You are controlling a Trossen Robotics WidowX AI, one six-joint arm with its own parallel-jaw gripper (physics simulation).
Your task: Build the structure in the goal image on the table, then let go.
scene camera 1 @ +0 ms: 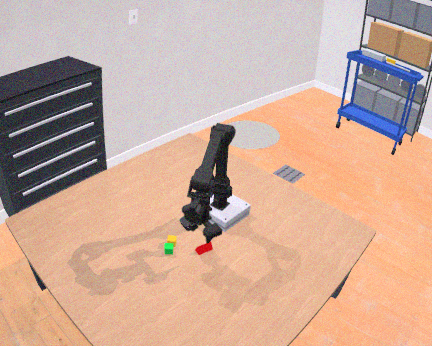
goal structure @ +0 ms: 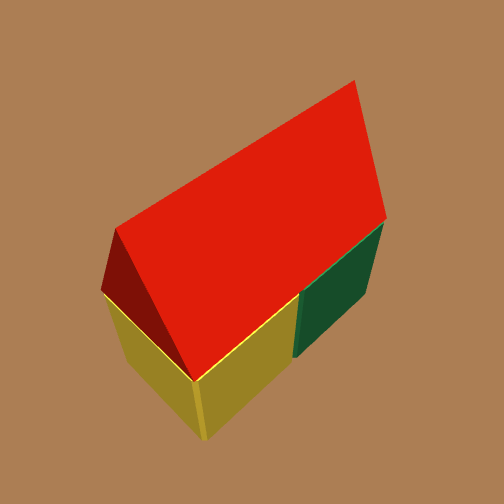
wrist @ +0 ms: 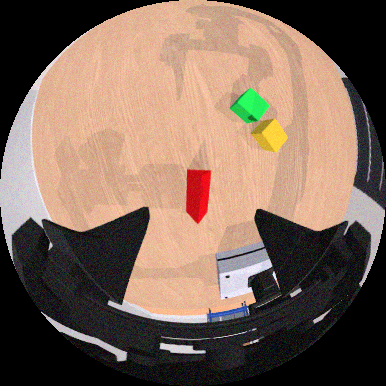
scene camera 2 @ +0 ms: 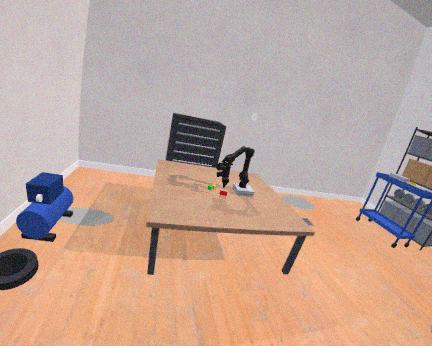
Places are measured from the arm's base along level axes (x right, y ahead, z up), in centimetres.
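Pixels of known places: gripper, between the fingertips: (scene camera 1: 201,236) (wrist: 204,213) (scene camera 2: 223,185); arm's base, origin of its link: (scene camera 1: 220,204) (wrist: 260,277) (scene camera 2: 242,186).
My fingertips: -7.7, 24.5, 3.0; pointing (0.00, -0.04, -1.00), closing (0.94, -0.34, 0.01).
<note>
For each thing: its top centre in the pictures, then the offset to it from my fingertips, as dx, dy, dz. Level surfaces: height alone.
- red oblong block, centre of its top: (wrist: 198,202) (scene camera 1: 204,244) (scene camera 2: 223,191) -0.6, -1.6, -5.3
- table, height of its surface: dz -8.6
- green cube, centre of its top: (wrist: 254,103) (scene camera 1: 168,245) (scene camera 2: 210,185) +9.4, +8.4, -5.3
- yellow block, centre of its top: (wrist: 275,134) (scene camera 1: 171,238) (scene camera 2: 214,185) +11.4, +4.1, -5.3
A red oblong block (scene camera 1: 204,248) (scene camera 2: 223,193) (wrist: 198,195) lies on the table (scene camera 1: 300,240) (scene camera 2: 190,215) (wrist: 125,100). A green cube (scene camera 1: 169,248) (scene camera 2: 210,187) (wrist: 250,105) and a yellow block (scene camera 1: 172,240) (scene camera 2: 214,186) (wrist: 270,135) sit close together to one side of it; whether they touch is hard to tell. My gripper (scene camera 1: 199,234) (scene camera 2: 224,183) (wrist: 204,213) is open and empty, pointing down above the table near the red block. In the wrist view the red block shows between and ahead of the fingertips, its long side running away from me.
The arm's white base (scene camera 1: 230,212) (scene camera 2: 243,189) (wrist: 240,275) stands on the table behind the blocks. A black drawer cabinet (scene camera 1: 55,125) (scene camera 2: 196,140) stands beyond the table. A blue cart (scene camera 1: 372,121) (scene camera 2: 385,224) stands on the floor, away from the table. A blue compressor (scene camera 2: 45,212) is at the left.
</note>
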